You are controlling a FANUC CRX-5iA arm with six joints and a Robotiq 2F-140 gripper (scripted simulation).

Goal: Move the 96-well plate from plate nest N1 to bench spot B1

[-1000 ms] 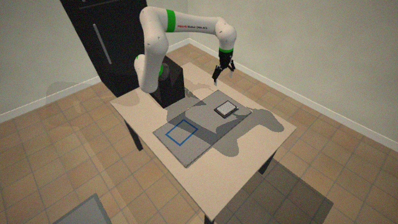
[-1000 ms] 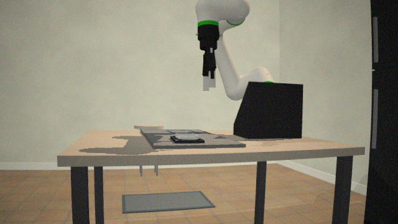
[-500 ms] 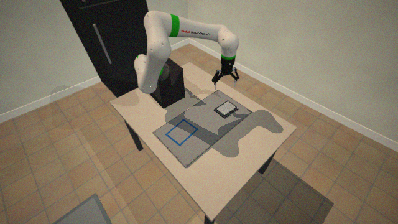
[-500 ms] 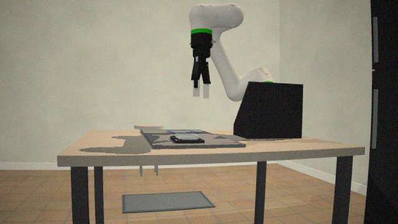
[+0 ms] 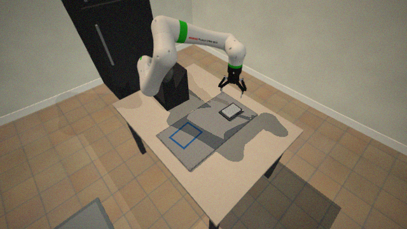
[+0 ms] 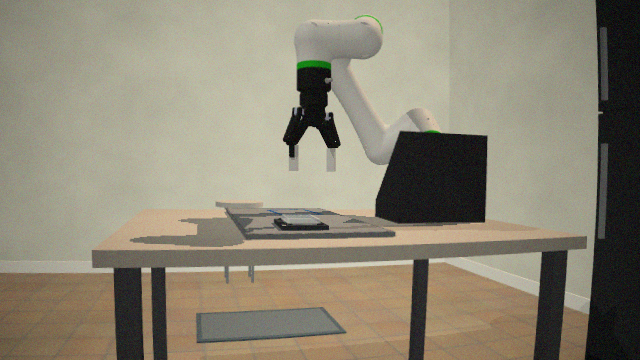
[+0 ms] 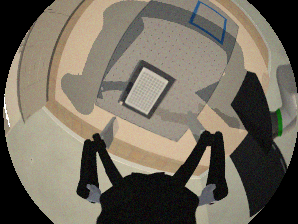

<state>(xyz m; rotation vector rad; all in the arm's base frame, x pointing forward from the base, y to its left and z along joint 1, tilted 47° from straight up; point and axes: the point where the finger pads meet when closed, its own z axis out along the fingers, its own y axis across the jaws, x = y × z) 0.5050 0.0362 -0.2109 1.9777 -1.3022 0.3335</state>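
My hand is 140 mm above the white 96-well plate, 30 mm short of it and 10 mm to the left of it. Round my hand: black plate nest (150 mm below, 30 mm ahead, 10 mm to the right).
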